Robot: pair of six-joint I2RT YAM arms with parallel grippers.
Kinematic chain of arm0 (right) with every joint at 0, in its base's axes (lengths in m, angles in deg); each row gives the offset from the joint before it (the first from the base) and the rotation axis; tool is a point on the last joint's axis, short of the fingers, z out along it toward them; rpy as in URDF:
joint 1: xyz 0 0 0.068 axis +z
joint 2: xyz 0.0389 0.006 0.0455 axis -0.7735 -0.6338 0
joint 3: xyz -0.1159 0.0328 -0.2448 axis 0.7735 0.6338 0
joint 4: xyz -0.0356 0.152 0.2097 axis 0.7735 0.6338 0
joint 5: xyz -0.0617 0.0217 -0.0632 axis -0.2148 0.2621 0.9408
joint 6: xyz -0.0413 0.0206 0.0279 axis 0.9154 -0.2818 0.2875
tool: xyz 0 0 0 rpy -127.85 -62.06 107.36
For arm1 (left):
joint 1: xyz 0 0 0.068 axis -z
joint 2: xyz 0.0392 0.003 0.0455 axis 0.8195 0.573 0
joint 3: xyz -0.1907 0.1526 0.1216 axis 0.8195 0.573 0
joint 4: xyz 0.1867 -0.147 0.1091 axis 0.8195 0.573 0
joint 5: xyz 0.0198 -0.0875 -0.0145 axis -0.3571 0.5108 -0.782
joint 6: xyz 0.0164 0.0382 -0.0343 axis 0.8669 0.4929 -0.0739
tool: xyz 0 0 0 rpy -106.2 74.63 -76.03
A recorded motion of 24 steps. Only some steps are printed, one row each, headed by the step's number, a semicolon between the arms.
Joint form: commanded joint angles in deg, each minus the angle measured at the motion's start. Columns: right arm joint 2, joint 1, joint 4, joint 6, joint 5, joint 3; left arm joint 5, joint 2, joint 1, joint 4, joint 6, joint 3.
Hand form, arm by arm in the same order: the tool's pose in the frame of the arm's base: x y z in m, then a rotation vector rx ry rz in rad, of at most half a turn. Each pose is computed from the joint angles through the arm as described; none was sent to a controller.
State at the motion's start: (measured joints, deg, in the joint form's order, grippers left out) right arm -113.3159 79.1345 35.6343 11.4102 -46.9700 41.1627; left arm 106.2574 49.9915 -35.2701 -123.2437 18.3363 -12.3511
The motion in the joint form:
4: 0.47 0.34 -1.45 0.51 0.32 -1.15; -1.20 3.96 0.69 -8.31 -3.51 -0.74
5: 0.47 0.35 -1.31 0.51 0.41 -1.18; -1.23 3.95 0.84 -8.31 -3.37 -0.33
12: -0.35 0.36 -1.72 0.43 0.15 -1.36; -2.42 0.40 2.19 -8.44 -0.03 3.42
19: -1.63 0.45 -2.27 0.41 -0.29 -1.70; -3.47 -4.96 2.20 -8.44 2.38 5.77
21: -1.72 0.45 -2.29 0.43 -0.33 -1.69; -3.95 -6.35 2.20 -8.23 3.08 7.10
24: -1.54 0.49 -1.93 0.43 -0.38 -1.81; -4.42 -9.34 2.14 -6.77 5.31 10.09
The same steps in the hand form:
4: 0.1350 0.0843 0.2009 -0.5517 1.2652 0.5944; 0.2666 -0.1138 0.3927 0.2764 0.7405 -1.1011
5: 0.1351 0.0843 0.2008 -0.5509 1.2674 0.5935; 0.2664 -0.1145 0.3905 0.2763 0.7469 -1.1016
12: 0.1362 0.0852 0.2006 -0.5547 1.2708 0.5979; 0.2490 -0.1141 0.3868 0.2843 0.7320 -1.0631
19: 0.1379 0.0867 0.2004 -0.5632 1.2756 0.6047; 0.2260 -0.1042 0.3969 0.2869 0.6675 -1.0147
21: 0.1380 0.0868 0.2001 -0.5643 1.2767 0.6049; 0.2208 -0.1018 0.3951 0.2818 0.6672 -1.0011
24: 0.1380 0.0869 0.2006 -0.5657 1.2774 0.6060; 0.2111 -0.0973 0.3887 0.2825 0.6855 -0.9624

